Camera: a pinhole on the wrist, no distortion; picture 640 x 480 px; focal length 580.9 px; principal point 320.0 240.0 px. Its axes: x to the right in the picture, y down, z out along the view. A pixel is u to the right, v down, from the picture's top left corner.
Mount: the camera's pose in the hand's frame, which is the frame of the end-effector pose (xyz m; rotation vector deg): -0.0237 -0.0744 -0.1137 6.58 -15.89 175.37
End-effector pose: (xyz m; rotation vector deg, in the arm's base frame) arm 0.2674 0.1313 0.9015 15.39 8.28 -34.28
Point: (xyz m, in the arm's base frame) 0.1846 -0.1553 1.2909
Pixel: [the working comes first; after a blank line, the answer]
In the camera's frame: 0.0111 0.0156 0.5771

331.2 255.7
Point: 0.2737 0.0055 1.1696
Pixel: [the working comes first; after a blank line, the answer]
In the camera's frame: -0.0048 -0.1080 0.3955

313.0 81.4
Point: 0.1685 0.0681 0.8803
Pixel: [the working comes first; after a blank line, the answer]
In the camera's frame: 0.0251 0.0187 0.1096

452.9 339.0
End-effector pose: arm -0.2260 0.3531 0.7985 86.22 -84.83 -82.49
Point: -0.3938 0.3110 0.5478
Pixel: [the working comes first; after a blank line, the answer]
In the camera's frame: -0.1474 0.0248 0.3438

70.9 281.9
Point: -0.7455 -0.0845 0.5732
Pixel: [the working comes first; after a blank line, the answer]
In the camera's frame: -0.5480 -0.2600 0.5418

outside the picture
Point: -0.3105 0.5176 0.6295
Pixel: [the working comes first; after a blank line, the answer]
In the camera's frame: 0.0819 0.0447 0.2862

486.2 330.8
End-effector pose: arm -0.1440 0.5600 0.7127 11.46 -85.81 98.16
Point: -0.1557 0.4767 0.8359
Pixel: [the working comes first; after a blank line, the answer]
In the camera's frame: -0.0488 -0.0303 0.2284

195.9 162.9
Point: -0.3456 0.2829 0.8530
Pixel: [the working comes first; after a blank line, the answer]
In the camera's frame: -0.0634 -0.1773 0.4567

239.4 14.4
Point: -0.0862 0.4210 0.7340
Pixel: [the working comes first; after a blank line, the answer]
In the camera's frame: 0.0841 -0.0461 0.2086

554.4 111.5
